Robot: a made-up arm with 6 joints. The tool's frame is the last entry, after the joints. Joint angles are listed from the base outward. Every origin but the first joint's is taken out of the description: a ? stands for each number. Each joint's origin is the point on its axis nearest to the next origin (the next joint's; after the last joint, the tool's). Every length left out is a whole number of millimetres.
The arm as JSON. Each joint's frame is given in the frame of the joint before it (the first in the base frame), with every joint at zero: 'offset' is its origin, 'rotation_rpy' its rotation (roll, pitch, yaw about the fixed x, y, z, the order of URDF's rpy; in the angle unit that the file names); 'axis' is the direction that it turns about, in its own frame. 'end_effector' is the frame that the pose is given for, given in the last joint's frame.
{
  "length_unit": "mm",
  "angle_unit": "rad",
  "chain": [
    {
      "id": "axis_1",
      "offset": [
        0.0,
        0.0,
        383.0
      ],
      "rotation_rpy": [
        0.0,
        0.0,
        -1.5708
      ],
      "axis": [
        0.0,
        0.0,
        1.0
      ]
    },
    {
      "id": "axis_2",
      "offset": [
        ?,
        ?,
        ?
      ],
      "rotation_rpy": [
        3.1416,
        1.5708,
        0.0
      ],
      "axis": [
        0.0,
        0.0,
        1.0
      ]
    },
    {
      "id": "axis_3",
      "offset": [
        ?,
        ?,
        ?
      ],
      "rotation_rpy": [
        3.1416,
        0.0,
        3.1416
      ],
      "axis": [
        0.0,
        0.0,
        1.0
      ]
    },
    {
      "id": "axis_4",
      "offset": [
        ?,
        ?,
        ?
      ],
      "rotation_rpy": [
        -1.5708,
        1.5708,
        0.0
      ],
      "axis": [
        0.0,
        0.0,
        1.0
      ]
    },
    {
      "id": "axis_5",
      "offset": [
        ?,
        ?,
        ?
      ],
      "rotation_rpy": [
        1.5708,
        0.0,
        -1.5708
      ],
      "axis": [
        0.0,
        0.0,
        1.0
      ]
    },
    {
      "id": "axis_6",
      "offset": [
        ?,
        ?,
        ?
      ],
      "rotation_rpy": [
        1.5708,
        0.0,
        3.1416
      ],
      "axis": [
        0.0,
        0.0,
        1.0
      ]
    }
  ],
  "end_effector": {
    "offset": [
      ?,
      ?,
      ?
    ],
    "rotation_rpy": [
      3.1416,
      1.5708,
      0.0
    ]
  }
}
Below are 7 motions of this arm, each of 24 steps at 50 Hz.
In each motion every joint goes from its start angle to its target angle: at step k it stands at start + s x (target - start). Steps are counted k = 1, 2, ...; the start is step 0. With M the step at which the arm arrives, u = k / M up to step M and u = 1 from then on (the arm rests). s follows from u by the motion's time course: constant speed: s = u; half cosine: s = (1 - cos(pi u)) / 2; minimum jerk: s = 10 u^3 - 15 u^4 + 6 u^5.
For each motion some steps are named. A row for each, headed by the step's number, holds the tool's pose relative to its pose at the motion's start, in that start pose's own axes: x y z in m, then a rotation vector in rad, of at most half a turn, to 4 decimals.
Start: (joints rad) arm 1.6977 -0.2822 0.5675 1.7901 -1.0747 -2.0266
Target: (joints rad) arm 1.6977 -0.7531 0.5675 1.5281 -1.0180 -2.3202
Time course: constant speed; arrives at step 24
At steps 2, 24:
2: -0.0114 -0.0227 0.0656 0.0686 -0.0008 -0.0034
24: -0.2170 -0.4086 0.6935 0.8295 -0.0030 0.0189

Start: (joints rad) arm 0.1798 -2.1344 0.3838 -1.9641 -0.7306 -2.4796
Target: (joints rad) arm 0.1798 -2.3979 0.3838 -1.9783 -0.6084 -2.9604
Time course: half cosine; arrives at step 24
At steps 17, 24:
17: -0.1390 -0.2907 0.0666 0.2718 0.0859 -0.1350
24: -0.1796 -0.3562 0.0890 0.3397 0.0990 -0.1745

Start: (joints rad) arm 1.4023 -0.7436 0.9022 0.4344 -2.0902 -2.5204
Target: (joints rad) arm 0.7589 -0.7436 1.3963 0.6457 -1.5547 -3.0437
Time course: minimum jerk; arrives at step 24
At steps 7, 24:
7: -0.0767 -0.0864 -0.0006 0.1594 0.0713 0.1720
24: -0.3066 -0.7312 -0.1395 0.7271 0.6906 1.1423

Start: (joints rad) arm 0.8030 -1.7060 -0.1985 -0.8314 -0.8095 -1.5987
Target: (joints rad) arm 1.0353 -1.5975 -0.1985 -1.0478 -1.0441 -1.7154
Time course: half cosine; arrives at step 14
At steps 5, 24:
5: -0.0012 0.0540 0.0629 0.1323 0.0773 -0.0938
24: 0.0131 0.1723 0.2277 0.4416 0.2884 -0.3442

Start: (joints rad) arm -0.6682 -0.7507 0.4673 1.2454 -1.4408 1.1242
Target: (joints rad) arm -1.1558 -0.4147 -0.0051 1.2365 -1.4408 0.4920
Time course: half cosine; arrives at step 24
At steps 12, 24:
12: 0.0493 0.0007 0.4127 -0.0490 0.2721 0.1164
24: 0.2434 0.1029 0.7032 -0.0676 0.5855 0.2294

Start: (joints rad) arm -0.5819 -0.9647 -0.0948 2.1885 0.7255 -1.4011
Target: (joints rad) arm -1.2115 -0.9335 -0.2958 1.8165 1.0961 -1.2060
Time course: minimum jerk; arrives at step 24
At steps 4, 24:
4: 0.0129 0.0087 0.0064 0.0003 0.0125 0.0083
24: 0.3712 0.2035 0.0437 0.0742 0.2707 0.1199

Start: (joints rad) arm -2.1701 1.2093 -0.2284 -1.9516 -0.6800 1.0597
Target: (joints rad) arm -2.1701 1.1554 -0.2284 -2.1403 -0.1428 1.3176
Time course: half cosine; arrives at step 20
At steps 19, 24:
19: -0.0327 0.0604 -0.0163 -0.0963 -0.3011 -0.4257
24: -0.0329 0.0608 -0.0164 -0.0966 -0.3023 -0.4286

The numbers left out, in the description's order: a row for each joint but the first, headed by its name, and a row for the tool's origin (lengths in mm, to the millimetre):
axis_2: 0.0 0.0 0.0
axis_3: -1310.0 0.0 0.0
axis_4: 0.0 -597.0 0.0
axis_5: -114.0 0.0 0.0
axis_6: 0.0 0.0 0.0
tool: 0.0 0.0 0.0

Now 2 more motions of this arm.
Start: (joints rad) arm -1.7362 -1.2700 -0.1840 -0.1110 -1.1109 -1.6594
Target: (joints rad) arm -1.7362 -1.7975 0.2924 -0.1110 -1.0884 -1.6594
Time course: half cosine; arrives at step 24
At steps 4, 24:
4: -0.0478 -0.0277 -0.0010 -0.0067 0.0093 0.0678
24: -0.5816 -0.6949 0.0380 -0.0993 0.1407 1.0117

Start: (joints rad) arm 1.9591 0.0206 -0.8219 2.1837 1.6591 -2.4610
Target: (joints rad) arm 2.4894 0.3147 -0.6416 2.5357 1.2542 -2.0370
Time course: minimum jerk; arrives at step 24
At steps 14, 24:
14: 0.1627 0.0453 0.2426 -0.3856 0.3306 -0.3688
24: 0.3111 0.0620 0.3418 -0.6477 0.5406 -0.5235

